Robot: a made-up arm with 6 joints.
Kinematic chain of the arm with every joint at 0, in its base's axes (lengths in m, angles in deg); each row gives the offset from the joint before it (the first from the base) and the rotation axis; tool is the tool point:
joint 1: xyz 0 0 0.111 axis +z
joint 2: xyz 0 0 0 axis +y
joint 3: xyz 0 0 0.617 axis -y
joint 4: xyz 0 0 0 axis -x
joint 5: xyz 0.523 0 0 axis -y
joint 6: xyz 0 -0.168 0 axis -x
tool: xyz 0 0 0
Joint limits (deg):
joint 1: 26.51..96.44
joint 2: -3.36..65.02
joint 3: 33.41..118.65
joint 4: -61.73..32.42
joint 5: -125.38..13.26
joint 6: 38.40..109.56
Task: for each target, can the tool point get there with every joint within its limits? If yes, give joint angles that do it. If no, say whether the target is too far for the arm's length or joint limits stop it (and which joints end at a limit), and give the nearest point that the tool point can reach.
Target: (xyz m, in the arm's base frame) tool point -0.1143 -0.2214 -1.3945
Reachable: no: too far | nearest point 0.8652 0.3426 -0.0286 | short by 1.773 m
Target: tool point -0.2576 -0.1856 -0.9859
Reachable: no: joint limits stop it (at a limit: joint 1, joint 2, joint 3, joint 4) | nearest point -0.0249 0.9302 -0.0286 | short by 1.489 m
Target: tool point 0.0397 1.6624 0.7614
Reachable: no: too far | nearest point 0.0257 1.0742 0.5533 | short by 0.624 m
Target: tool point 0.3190 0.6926 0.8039
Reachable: yes | joints 77.56 22.36 40.59 -14.99 -65.52 59.50
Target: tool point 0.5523 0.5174 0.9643
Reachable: yes | joints 55.41 32.91 77.85 -16.65 -43.51 70.40
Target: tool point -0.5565 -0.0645 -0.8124
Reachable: no: joint limits stop it (at a limit: joint 1, joint 2, joint 3, joint 4) | nearest point -0.0249 0.9302 -0.0286 | short by 1.373 m
